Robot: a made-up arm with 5 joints.
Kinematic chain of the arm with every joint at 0, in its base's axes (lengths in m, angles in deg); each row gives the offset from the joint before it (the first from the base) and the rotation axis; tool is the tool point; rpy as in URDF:
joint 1: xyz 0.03 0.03 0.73 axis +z
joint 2: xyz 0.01 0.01 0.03 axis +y
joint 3: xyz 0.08 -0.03 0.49 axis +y
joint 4: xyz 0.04 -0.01 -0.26 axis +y
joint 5: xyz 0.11 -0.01 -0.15 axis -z
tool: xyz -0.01 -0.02 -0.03 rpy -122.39 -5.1 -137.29
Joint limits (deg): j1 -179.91..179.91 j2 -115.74..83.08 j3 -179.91..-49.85 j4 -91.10..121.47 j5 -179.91..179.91
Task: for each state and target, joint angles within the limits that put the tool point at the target. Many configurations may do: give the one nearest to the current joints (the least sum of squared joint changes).
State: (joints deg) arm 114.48 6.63 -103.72 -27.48 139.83
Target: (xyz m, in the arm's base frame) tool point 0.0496 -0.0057 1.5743
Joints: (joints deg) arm 92.41 -33.29 -85.20 -46.06 142.01
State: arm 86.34 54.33 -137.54 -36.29 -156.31
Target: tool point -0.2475 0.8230 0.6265
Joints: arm 111.02 83.08 -106.99 -60.37 -157.43
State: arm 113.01 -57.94 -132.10 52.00 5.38
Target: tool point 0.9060 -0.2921 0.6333
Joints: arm 156.18 -113.41 -157.99 41.61 4.31
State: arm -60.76 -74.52 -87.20 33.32 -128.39
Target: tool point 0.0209 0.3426 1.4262
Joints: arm -94.66 -75.52 -83.34 35.27 -130.84
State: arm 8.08 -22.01 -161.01 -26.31 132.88
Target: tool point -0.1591 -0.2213 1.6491
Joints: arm 49.55 -25.49 -155.95 -11.15 132.41
